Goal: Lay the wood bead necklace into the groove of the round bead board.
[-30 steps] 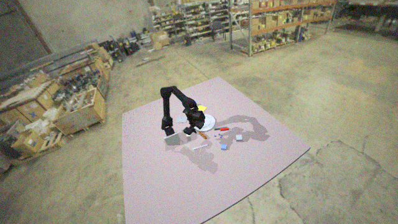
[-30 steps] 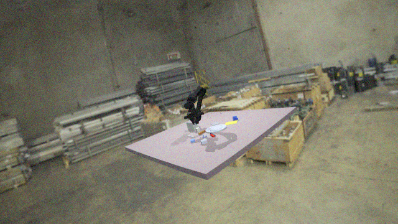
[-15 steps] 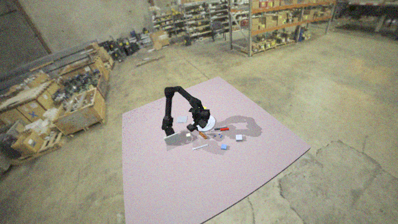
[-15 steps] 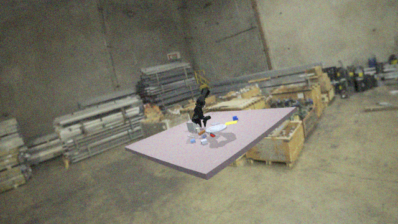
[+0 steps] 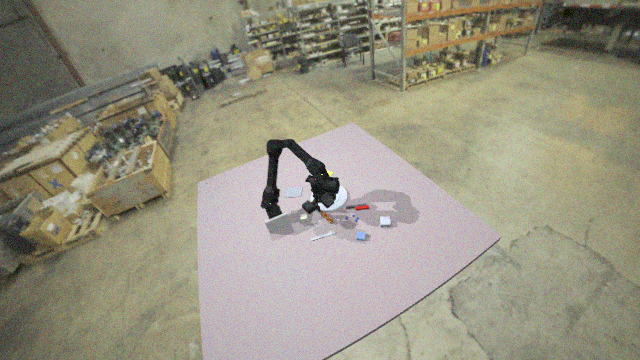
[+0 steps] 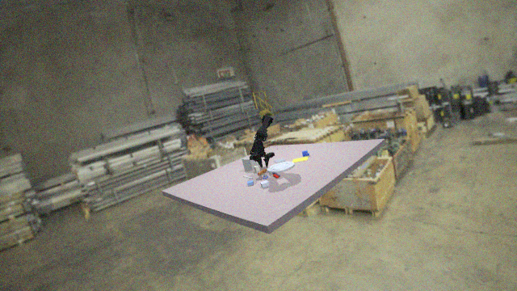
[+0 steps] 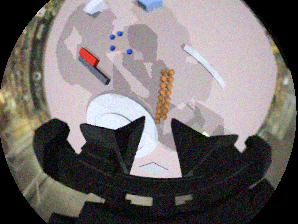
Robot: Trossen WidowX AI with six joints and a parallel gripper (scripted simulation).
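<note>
My gripper tip is now 13 cm to the left of the white stick, 5 cm past it and 3 cm above it. Round my gripper tip: cream cube (10 cm behind, 2 cm below); then red-handled tool (18 cm ahead, 4 cm to the right, 3 cm below); then blue block (21 cm to the right, 11 cm ahead, 3 cm below).
</note>
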